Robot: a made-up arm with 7 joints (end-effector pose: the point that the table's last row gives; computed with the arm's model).
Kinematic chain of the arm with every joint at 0, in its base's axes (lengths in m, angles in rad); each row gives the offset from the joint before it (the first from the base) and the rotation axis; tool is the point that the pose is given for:
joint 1: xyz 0 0 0.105 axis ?
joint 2: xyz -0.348 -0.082 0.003 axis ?
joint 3: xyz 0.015 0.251 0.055 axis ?
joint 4: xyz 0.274 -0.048 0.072 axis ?
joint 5: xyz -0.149 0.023 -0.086 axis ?
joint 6: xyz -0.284 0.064 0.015 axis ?
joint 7: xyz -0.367 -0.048 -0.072 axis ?
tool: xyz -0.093 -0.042 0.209
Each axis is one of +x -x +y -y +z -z.
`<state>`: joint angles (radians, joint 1 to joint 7).
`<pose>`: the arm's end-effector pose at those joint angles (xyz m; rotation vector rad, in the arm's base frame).
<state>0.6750 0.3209 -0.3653 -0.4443 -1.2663 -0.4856 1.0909</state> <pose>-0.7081 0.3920 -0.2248 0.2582 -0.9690 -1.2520</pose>
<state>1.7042 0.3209 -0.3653 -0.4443 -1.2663 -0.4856 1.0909</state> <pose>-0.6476 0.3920 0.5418 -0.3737 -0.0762 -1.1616</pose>
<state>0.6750 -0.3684 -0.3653 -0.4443 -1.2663 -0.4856 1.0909</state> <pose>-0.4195 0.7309 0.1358 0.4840 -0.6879 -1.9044</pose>
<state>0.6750 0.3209 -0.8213 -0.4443 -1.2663 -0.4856 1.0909</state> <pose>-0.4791 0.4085 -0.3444 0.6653 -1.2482 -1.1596</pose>
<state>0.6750 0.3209 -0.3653 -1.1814 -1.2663 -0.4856 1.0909</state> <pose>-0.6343 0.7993 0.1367 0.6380 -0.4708 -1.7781</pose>
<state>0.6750 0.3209 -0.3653 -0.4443 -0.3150 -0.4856 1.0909</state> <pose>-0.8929 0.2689 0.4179 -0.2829 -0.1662 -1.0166</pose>
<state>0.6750 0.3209 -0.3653 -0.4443 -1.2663 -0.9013 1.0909</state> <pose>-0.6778 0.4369 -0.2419 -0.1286 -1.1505 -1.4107</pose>
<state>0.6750 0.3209 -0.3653 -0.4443 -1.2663 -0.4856 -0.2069</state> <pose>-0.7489 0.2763 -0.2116 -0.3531 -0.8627 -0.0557</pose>
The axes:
joint 1: +y
joint 2: -x
joint 3: +y
joint 4: -x
joint 5: +y
joint 6: +x
joint 7: -z

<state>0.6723 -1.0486 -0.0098 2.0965 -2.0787 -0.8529 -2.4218</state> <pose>-0.1915 -0.5859 0.0003 2.4936 -0.2872 -1.8768</pose>
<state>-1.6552 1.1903 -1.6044 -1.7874 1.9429 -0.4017 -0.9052</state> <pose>-0.4403 0.3895 -0.2609 -1.8991 1.0034 0.6468</pose>
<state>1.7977 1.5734 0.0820 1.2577 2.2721 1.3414 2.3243</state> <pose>-0.5492 0.1283 -0.0525 0.8437 2.3660 1.7646</pose>
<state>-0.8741 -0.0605 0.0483 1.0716 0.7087 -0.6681 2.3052</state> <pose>-0.5349 0.5521 -0.2491 0.9514 1.6748 2.4400</pose>
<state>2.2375 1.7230 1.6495 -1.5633 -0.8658 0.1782 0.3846</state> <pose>-0.5243 0.3124 0.7938 -1.7149 0.5822 -0.2613</pose>
